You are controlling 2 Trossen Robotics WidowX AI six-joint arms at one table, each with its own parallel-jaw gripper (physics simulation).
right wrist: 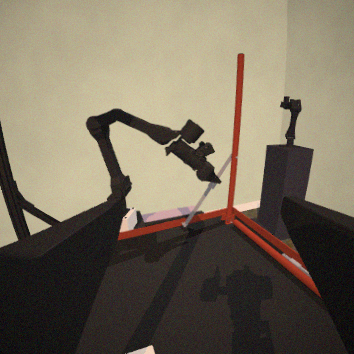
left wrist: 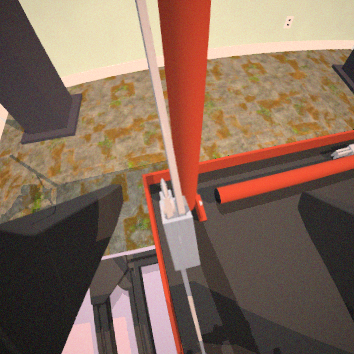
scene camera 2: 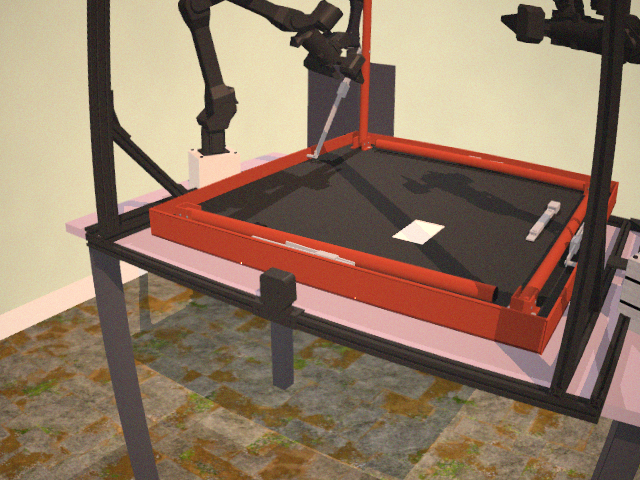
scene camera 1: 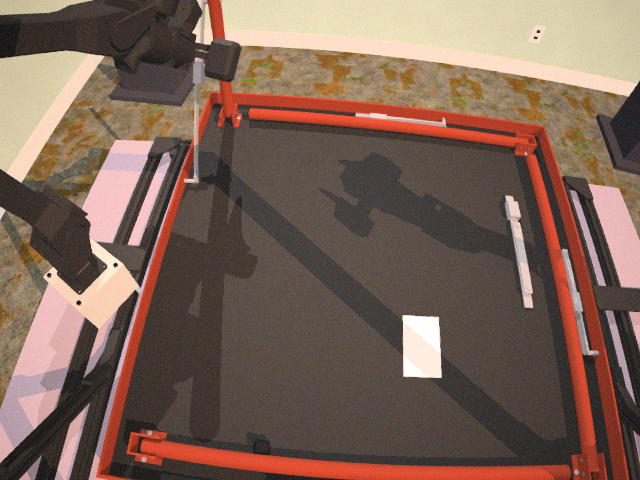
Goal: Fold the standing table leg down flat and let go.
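Seen in the pictures: left gripper, fingertip midpoint: [right wrist: 217, 177] [left wrist: 212, 196] [scene camera 2: 351, 80] [scene camera 1: 208, 58]; right gripper, fingertip midpoint: [right wrist: 202, 205] [scene camera 2: 515, 20]; left arm's base, link origin: [scene camera 2: 213, 151] [scene camera 1: 82, 270].
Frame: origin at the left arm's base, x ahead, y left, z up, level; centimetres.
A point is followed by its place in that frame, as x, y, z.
Observation:
The red table leg [scene camera 1: 226, 100] {-6.2, 43.6, 1.1} [scene camera 2: 365, 98] {-5.8, 44.3, 9.2} [left wrist: 184, 75] {-6.8, 43.8, 17.3} [right wrist: 238, 110] {-6.2, 45.6, 39.0} stands upright at the table's back corner. A thin grey folding brace [scene camera 1: 195, 129] {-2.4, 31.3, 4.2} [scene camera 2: 328, 118] {-2.7, 31.6, 4.9} [left wrist: 159, 95] {-7.0, 40.7, 18.4} [right wrist: 197, 205] {-2.6, 31.7, 3.5} runs slanting from the leg to the red frame rail, with a grey sleeve [scene camera 1: 198, 72] {-4.8, 36.7, 12.7} [scene camera 2: 343, 88] {-4.5, 36.8, 12.4} [left wrist: 182, 245] {-5.0, 36.5, 12.6} on it. My left gripper [scene camera 2: 354, 77] {-4.1, 38.8, 14.5} [left wrist: 212, 196] {-4.1, 38.8, 14.5} is open and empty; in the left wrist view its fingers show on either side of leg and sleeve. Its fingers are hard to make out in scene camera 1. My right gripper [scene camera 2: 509, 21] {59.4, 35.2, 34.1} [right wrist: 202, 205] {59.4, 35.2, 34.1} is open and empty, high above the table's far right side.
Three other red legs [scene camera 1: 382, 124] {22.4, 59.4, -2.4} [scene camera 1: 560, 289] {67.5, 44.0, -3.6} [scene camera 1: 356, 465] {50.6, 1.5, -4.4} lie flat along the red frame. A white card [scene camera 1: 421, 346] {50.2, 22.5, -6.3} [scene camera 2: 418, 231] {50.2, 22.5, -6.3} and a loose pale bar [scene camera 1: 519, 253] {58.4, 47.5, -4.6} [scene camera 2: 542, 221] {59.7, 46.6, -4.7} lie on the dark underside. Black posts [scene camera 2: 103, 113] {22.9, -28.7, 15.9} [scene camera 2: 594, 206] {98.0, 10.7, 14.9} rise beside the table.

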